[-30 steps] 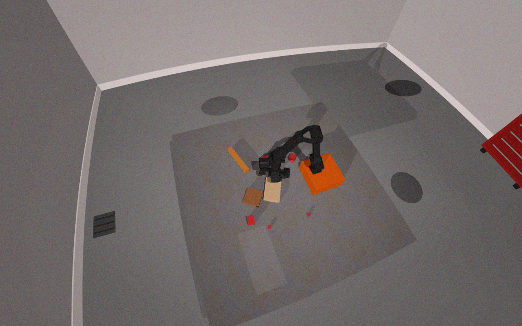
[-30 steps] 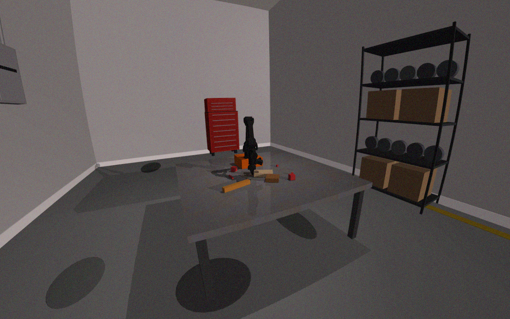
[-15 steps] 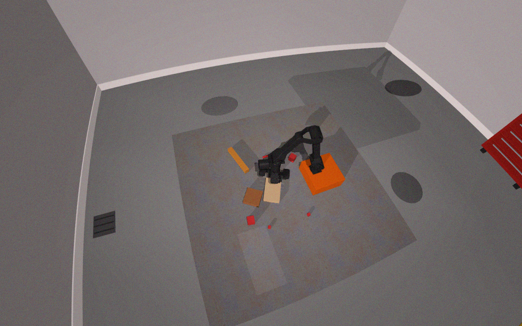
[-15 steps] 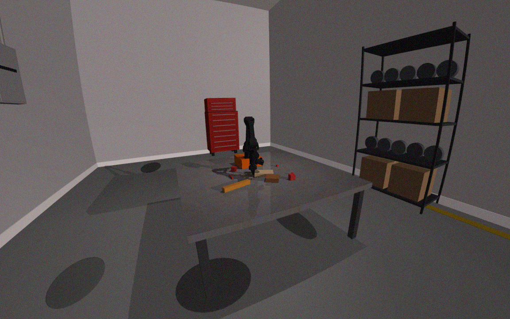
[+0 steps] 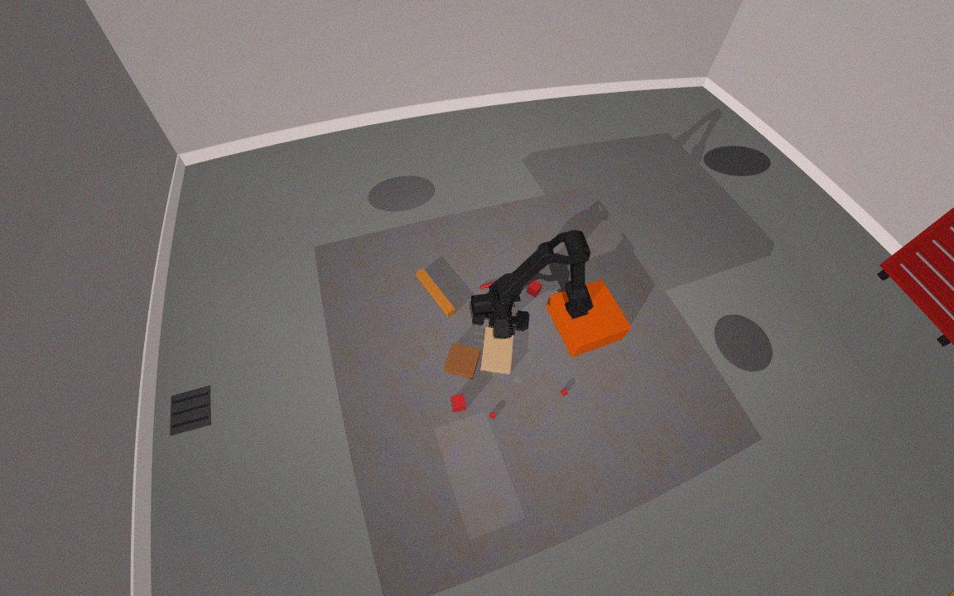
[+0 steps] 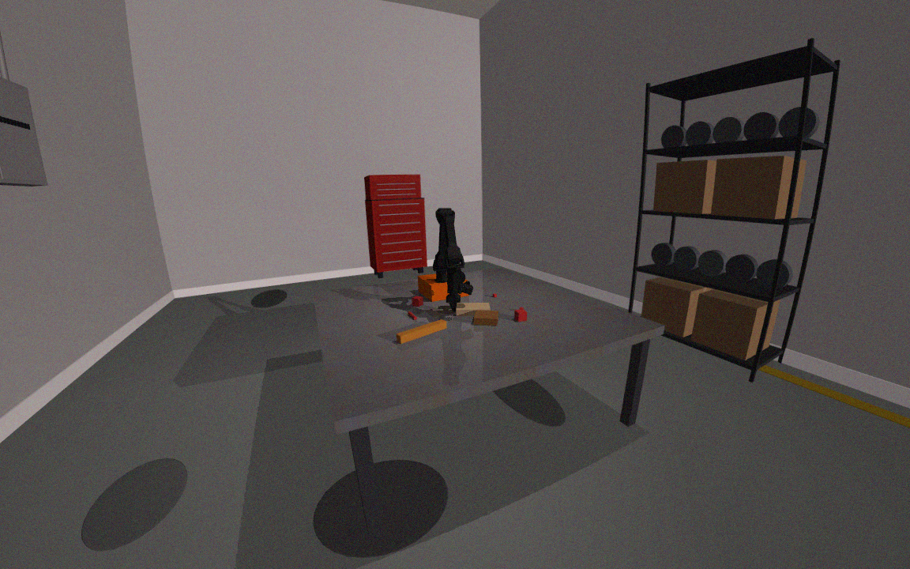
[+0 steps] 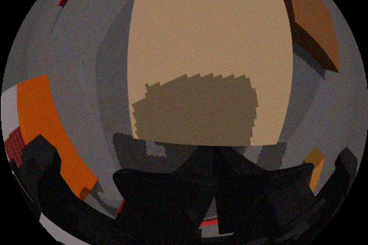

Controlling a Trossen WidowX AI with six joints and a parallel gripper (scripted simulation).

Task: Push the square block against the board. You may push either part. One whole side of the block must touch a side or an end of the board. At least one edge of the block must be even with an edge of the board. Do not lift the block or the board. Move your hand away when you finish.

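Right now the board is 8 cm to the left of my gripper tip, 4 cm ahead of it and 1 cm above it. Also, from my gripper tip: brown square block: 16 cm ahead, 8 cm to the left, 1 cm above; thin red strip: 19 cm to the right, 4 cm behind; long orange bar: 21 cm to the right, 17 cm ahead, 1 cm above.
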